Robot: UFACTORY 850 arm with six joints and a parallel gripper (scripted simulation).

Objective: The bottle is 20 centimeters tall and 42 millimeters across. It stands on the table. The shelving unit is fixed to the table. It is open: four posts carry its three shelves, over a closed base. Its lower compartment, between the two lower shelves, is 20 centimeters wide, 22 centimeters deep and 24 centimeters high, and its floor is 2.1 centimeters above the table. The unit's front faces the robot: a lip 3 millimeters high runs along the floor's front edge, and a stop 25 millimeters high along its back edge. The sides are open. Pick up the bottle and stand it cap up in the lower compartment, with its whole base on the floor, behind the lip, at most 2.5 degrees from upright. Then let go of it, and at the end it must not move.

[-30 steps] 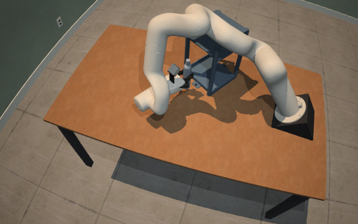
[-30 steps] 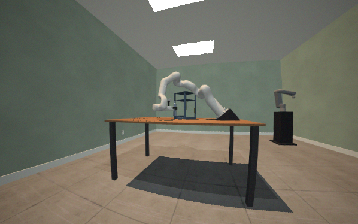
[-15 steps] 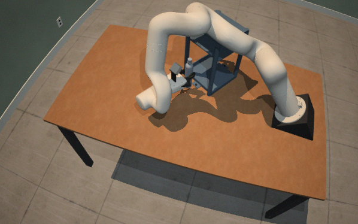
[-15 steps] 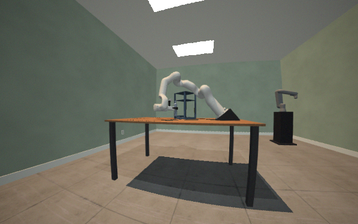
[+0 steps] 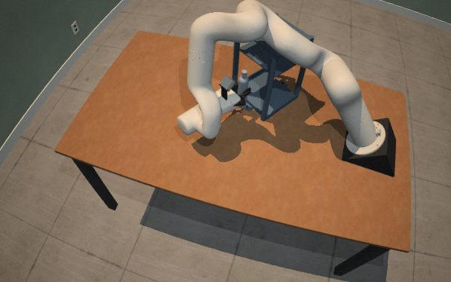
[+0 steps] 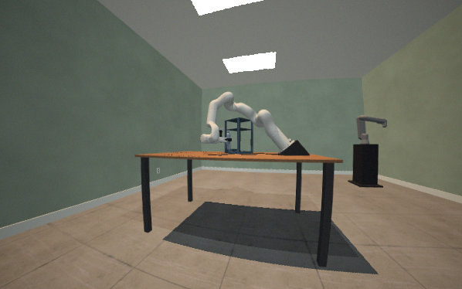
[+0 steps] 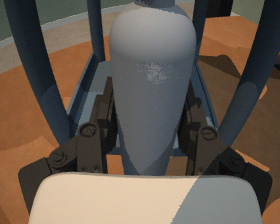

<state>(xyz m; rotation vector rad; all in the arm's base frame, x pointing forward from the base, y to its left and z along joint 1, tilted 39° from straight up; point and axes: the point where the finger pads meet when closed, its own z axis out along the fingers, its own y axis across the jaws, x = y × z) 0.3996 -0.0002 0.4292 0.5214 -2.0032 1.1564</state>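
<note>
Right now my hand is 140 mm to the left of the dark blue shelving unit, 80 mm past it and 40 mm below it.
</note>
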